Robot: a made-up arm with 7 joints. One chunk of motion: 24 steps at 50 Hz.
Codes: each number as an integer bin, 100 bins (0 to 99) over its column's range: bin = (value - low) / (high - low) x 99, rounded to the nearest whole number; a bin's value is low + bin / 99 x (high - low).
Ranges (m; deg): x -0.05..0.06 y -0.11..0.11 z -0.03..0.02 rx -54..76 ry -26..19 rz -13..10
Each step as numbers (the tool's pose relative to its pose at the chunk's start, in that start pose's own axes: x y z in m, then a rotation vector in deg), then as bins.
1 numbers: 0.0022 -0.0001 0.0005 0.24 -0.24 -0.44
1 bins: 47 49 60 41 57 54
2 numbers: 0.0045 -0.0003 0.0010 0.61 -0.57 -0.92
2 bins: 49 49 61 42 56 52
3 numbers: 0.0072 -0.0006 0.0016 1.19 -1.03 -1.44
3 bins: 51 49 63 42 55 50
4 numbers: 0.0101 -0.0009 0.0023 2.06 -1.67 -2.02
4 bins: 54 49 64 43 54 47
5 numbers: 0.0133 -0.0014 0.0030 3.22 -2.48 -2.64
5 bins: 57 49 65 44 52 45
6 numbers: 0.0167 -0.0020 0.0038 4.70 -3.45 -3.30
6 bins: 60 49 67 45 50 42
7 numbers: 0.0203 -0.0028 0.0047 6.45 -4.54 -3.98
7 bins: 63 48 69 46 47 39
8 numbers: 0.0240 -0.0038 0.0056 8.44 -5.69 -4.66
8 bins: 67 48 70 48 45 36
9 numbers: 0.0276 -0.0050 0.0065 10.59 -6.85 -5.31
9 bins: 70 47 72 49 42 33
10 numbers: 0.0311 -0.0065 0.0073 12.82 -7.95 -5.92
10 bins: 73 47 74 51 40 30
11 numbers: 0.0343 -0.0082 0.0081 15.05 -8.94 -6.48
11 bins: 76 46 75 53 38 28
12 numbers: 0.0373 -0.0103 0.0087 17.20 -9.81 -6.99
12 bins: 79 45 77 54 36 26
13 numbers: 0.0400 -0.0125 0.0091 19.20 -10.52 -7.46
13 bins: 81 44 77 56 34 24
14 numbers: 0.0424 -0.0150 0.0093 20.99 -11.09 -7.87
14 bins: 83 43 78 57 33 22
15 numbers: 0.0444 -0.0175 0.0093 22.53 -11.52 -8.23
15 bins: 85 42 78 58 32 21
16 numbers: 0.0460 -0.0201 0.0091 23.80 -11.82 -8.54
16 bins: 86 40 77 59 31 19
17 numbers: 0.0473 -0.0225 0.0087 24.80 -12.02 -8.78
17 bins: 88 39 77 60 31 18
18 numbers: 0.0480 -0.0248 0.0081 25.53 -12.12 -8.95
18 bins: 88 38 75 61 31 17
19 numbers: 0.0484 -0.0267 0.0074 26.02 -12.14 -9.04
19 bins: 89 37 74 61 30 17
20 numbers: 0.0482 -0.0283 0.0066 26.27 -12.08 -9.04
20 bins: 88 37 72 61 31 17
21 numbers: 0.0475 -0.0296 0.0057 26.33 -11.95 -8.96
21 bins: 88 36 71 61 31 17
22 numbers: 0.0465 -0.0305 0.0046 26.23 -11.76 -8.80
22 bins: 87 36 69 61 31 18
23 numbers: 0.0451 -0.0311 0.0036 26.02 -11.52 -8.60
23 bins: 86 36 67 61 32 19
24 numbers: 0.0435 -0.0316 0.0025 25.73 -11.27 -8.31
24 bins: 84 35 64 61 32 20
